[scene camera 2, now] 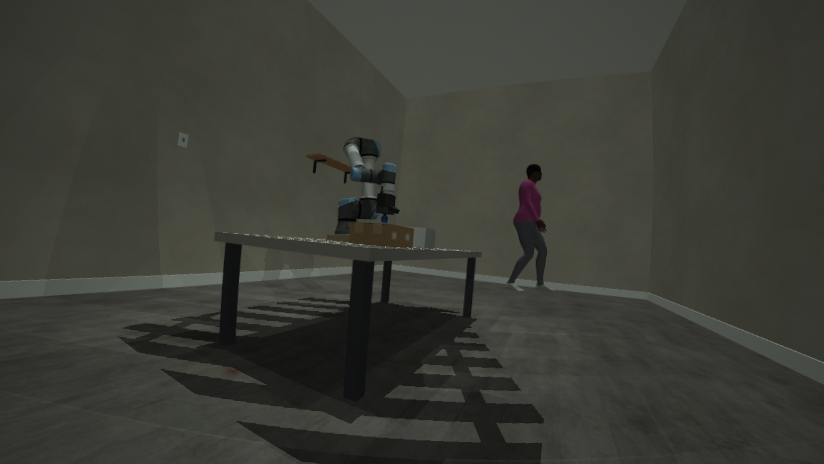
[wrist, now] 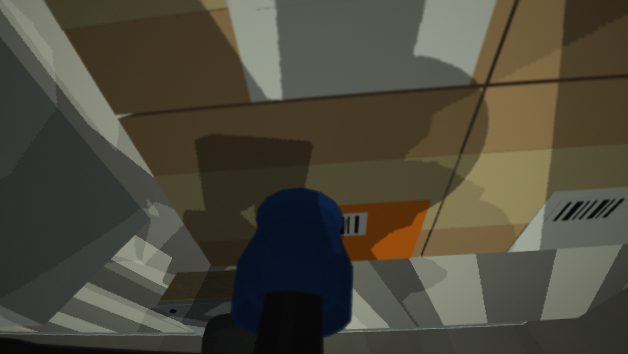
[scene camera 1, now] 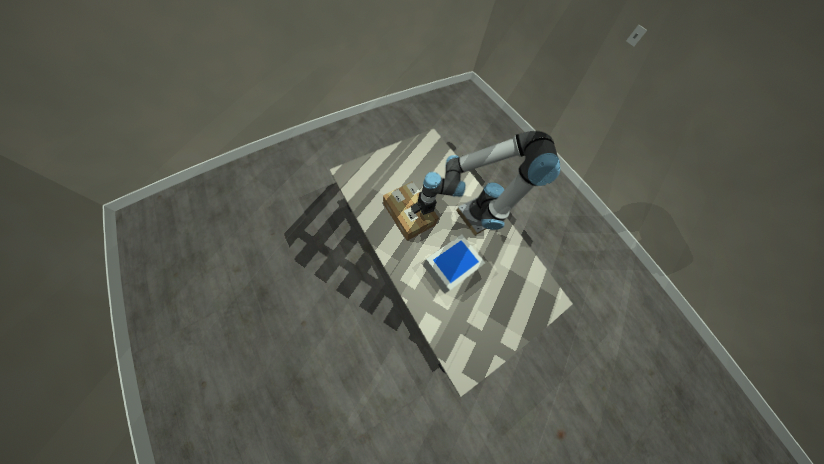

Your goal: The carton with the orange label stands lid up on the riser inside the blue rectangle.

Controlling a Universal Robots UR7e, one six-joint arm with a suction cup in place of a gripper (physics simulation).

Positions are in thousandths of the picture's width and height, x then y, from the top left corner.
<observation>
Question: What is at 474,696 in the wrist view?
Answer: My suction cup.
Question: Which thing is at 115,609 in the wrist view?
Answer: A riser with blue rectangle.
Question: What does my suction cup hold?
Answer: Nothing.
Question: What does the riser with blue rectangle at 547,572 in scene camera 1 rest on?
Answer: The table.
</observation>
